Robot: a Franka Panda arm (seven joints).
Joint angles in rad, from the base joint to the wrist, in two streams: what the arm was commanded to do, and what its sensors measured. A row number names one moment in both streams.
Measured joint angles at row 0:
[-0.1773 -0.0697 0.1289 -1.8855 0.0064 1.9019 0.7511]
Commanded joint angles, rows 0 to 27:
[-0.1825 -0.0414 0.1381 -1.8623 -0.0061 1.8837 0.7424]
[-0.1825 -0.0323 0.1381 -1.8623 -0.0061 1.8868 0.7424]
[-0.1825 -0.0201 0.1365 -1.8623 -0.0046 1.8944 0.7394]
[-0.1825 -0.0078 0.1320 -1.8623 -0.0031 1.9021 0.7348]
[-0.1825 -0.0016 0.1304 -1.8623 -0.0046 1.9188 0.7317]
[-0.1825 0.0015 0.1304 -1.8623 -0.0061 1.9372 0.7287]
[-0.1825 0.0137 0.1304 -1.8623 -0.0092 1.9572 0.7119]
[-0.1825 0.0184 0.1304 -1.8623 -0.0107 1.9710 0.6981]
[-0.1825 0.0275 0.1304 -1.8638 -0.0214 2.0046 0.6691]
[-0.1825 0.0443 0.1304 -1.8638 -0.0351 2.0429 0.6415]
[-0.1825 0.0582 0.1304 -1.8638 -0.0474 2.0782 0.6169]
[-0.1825 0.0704 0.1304 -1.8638 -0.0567 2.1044 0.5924]
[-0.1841 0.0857 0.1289 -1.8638 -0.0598 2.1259 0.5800]
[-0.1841 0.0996 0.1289 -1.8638 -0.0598 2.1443 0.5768]
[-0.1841 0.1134 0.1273 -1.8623 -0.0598 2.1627 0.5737]
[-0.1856 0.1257 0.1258 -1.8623 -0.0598 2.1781 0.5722]
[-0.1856 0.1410 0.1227 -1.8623 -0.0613 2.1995 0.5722]
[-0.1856 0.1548 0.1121 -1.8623 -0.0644 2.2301 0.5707]
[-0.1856 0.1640 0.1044 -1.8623 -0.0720 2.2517 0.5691]
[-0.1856 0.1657 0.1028 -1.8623 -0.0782 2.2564 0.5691]
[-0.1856 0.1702 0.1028 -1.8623 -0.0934 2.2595 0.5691]
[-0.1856 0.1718 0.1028 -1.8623 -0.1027 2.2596 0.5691]
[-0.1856 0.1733 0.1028 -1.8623 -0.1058 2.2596 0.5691]
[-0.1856 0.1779 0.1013 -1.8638 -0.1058 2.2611 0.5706]
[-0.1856 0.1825 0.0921 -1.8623 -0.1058 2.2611 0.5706]
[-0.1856 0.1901 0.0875 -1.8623 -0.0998 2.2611 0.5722]
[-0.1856 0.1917 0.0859 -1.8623 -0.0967 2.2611 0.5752]
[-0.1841 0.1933 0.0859 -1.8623 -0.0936 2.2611 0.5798]
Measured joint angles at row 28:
[-0.1853 0.1774 0.0925 -1.8786 -0.0918 2.2551 0.5836]
